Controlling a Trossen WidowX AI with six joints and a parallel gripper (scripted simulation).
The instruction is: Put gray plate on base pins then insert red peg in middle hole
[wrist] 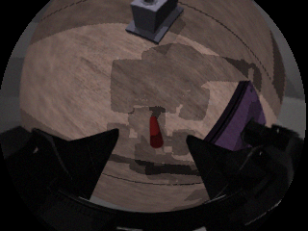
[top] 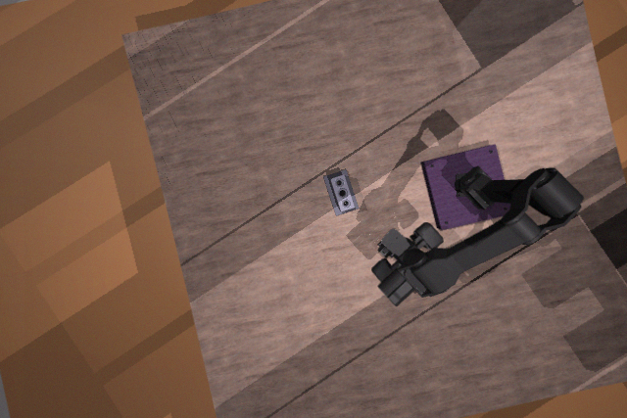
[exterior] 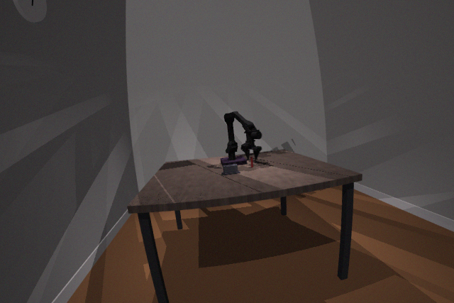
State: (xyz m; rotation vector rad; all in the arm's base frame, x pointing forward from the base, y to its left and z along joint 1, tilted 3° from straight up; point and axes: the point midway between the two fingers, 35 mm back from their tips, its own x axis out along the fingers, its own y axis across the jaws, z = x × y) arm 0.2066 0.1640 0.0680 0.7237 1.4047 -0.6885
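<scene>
The red peg is 20 mm below my gripper tip. Also, from my gripper tip: base 140 mm ahead, 160 mm to the right, 50 mm below; then gray plate 140 mm ahead, 160 mm to the right, 20 mm below.
</scene>
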